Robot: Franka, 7 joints.
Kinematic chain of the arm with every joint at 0, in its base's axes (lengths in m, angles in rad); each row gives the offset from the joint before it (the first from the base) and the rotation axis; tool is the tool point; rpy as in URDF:
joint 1: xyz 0 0 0.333 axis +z
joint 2: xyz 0 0 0 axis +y
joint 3: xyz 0 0 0.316 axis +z
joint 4: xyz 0.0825 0 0 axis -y
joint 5: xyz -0.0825 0 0.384 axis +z
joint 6: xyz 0 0 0 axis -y
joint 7: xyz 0.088 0 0 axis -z
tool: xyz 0 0 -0.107 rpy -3.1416 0 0
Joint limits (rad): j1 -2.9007..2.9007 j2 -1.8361..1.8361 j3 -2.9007..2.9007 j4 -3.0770..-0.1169 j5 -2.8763..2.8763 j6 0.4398..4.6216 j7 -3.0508..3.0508
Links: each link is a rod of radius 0.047 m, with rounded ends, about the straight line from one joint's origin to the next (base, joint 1, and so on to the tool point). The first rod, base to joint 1, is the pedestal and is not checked.
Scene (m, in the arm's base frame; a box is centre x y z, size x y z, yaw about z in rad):
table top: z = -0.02
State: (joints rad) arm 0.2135 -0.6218 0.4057 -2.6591 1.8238 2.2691 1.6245
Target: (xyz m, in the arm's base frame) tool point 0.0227 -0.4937 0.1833
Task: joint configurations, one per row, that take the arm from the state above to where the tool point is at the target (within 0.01 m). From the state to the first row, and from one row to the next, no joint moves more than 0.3 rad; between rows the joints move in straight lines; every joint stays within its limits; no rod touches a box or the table.
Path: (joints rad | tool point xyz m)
1: -0.0727 -0.3711 0.1640 -2.5783 1.8230 2.3190 1.6245 | 0.4305 0.0576 0.4145
2: -0.3588 -0.1205 -0.0778 -2.4974 1.8222 2.3688 1.6245 | 0.4280 -0.1870 0.3390
3: -0.6450 0.1302 -0.3195 -2.4166 1.8215 2.4187 1.6245 | 0.2787 -0.3974 0.2528
4: -0.9311 0.3808 -0.5613 -2.3358 1.8207 2.4686 1.6245 | 0.0227 -0.4937 0.1833

